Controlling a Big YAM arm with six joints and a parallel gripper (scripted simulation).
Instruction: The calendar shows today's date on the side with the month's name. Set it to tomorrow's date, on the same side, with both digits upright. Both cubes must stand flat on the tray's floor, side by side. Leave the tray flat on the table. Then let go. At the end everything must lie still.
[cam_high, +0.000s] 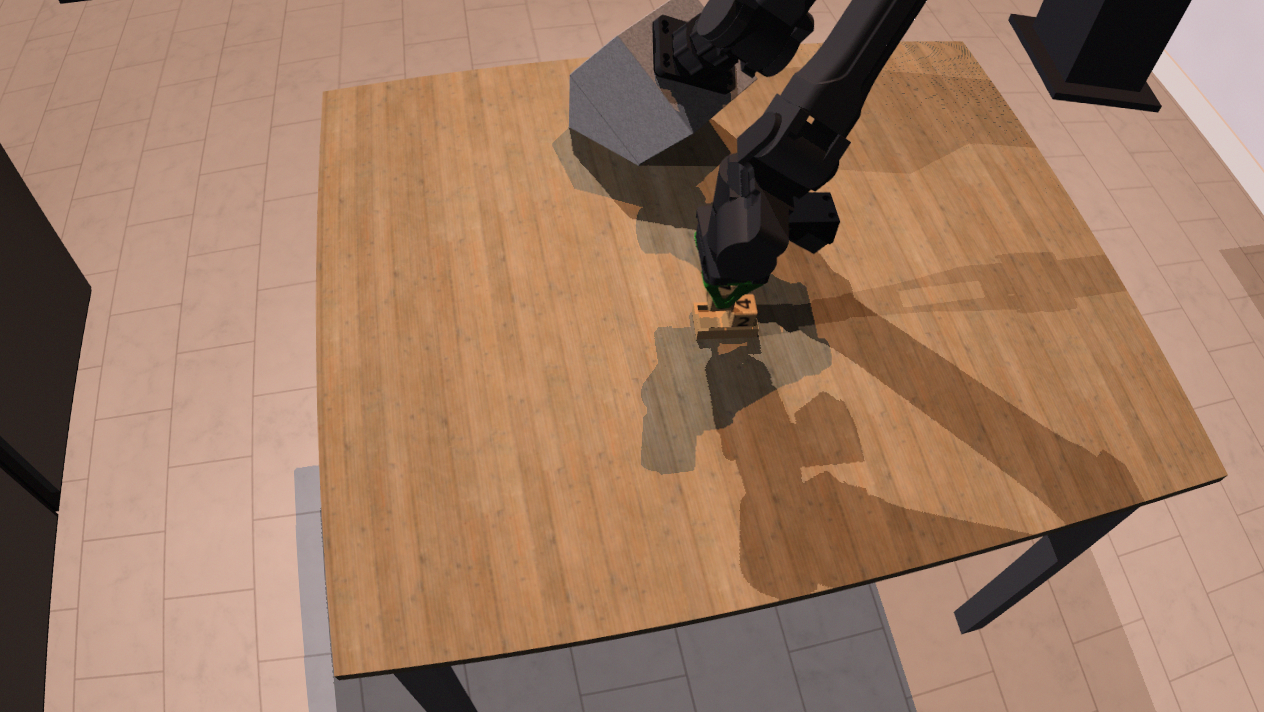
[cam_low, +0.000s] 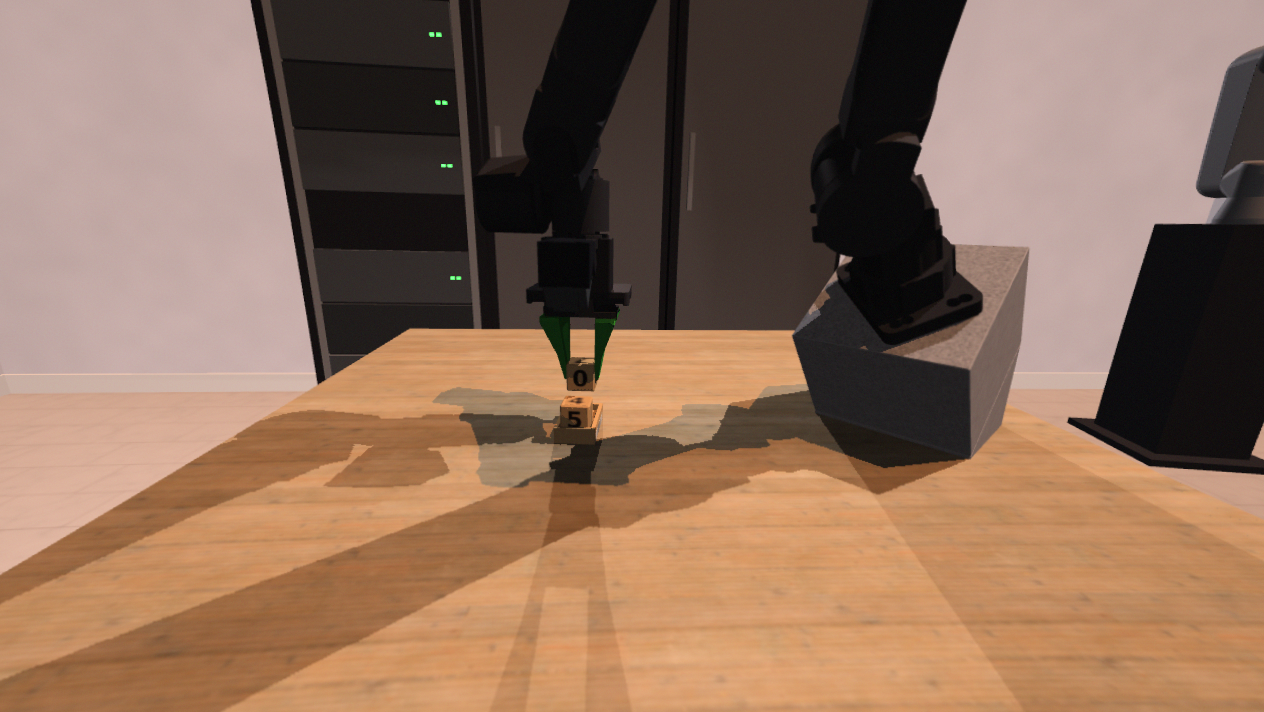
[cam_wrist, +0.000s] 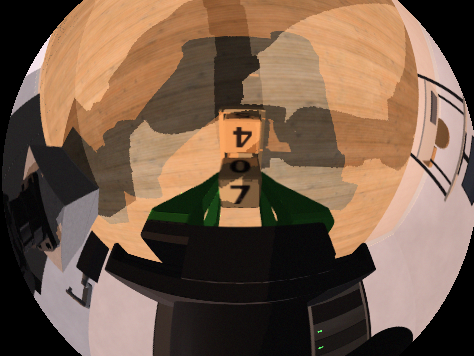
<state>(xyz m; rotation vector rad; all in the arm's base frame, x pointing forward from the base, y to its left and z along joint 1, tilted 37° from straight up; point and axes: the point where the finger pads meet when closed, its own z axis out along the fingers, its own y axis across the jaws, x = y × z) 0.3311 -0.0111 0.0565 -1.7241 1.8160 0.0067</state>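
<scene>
My hand is 5 cm above the wooden calendar tray and 1 cm to the right of it. Round my hand: cube: 4 cm below, 3 cm to the left.
</scene>
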